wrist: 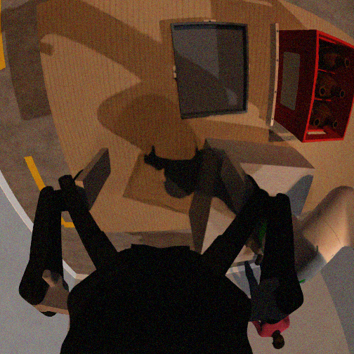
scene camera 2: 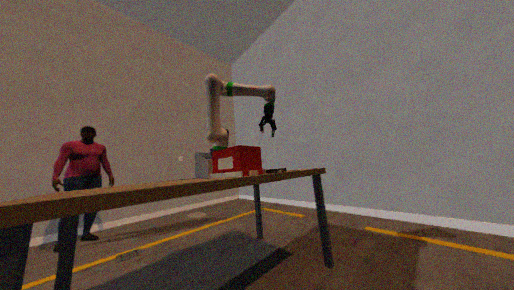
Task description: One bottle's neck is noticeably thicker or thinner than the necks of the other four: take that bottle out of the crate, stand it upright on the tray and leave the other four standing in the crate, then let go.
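Frame: origin at the arm's base, x back, y right, z up, level; centimetres.
Where they show: gripper, fingertip midpoint: [scene camera 2: 267,135].
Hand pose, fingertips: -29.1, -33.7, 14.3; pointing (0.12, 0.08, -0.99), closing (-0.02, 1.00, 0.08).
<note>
Each offset is from my fingertips to the top centre of the thing, as dx, dy, dz. "spot": to the spot under its first point. Level surfaces: height alone.
My gripper [scene camera 2: 267,133] [wrist: 165,160] is open and empty, pointing down high above the table. In the wrist view the dark tray @[spot: -21.9, +15.8, -31.0] [scene camera 2: 275,170] [wrist: 200,60] lies ahead of the fingers, at the upper middle, with no bottle on it. The red crate @[-12.2, +41.1, -15.1] [scene camera 2: 249,159] [wrist: 306,75] stands at the upper right, beyond the tray's right side. Several brown bottles [wrist: 325,90] stand in the crate, their necks small and dark; I cannot tell which neck differs. In the scene view the crate walls hide the bottles.
A pale strip [wrist: 274,75] lies between tray and crate. A grey block [scene camera 2: 202,165] [wrist: 280,160] stands near the arm's base. The wooden table @[dz -33.0] [scene camera 2: 150,189] [wrist: 75,90] has its edge at the left in the wrist view. A person [scene camera 2: 85,160] [wrist: 271,327] in a red top stands beyond the table.
</note>
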